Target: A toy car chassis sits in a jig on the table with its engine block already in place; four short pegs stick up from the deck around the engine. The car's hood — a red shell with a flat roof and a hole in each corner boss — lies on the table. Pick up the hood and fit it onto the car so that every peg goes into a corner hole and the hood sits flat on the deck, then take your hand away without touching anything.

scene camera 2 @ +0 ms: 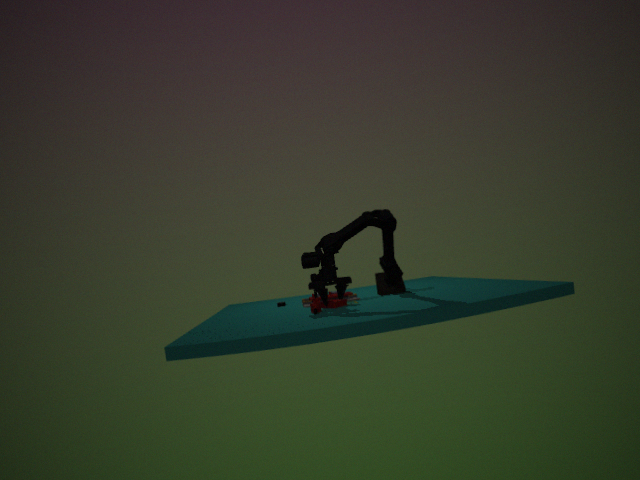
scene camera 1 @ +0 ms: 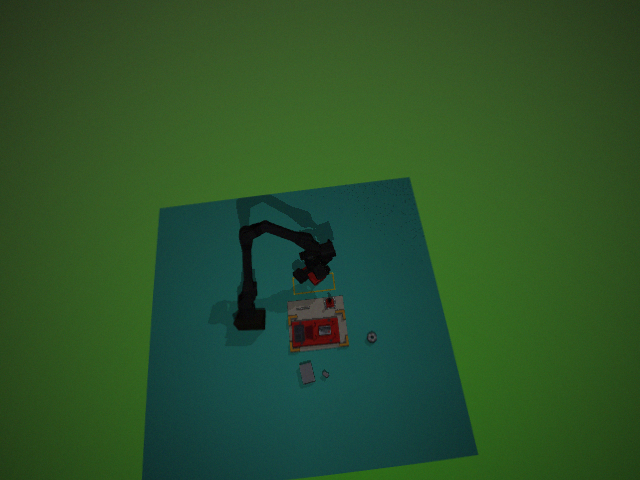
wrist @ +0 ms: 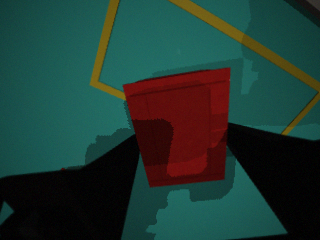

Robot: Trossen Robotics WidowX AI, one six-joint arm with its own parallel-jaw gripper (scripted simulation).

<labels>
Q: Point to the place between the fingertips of my gripper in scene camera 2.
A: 333, 304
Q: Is my gripper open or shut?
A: Open.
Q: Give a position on a red hood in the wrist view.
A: At 180, 121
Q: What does my gripper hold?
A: Nothing.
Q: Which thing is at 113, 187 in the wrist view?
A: My gripper.
</labels>
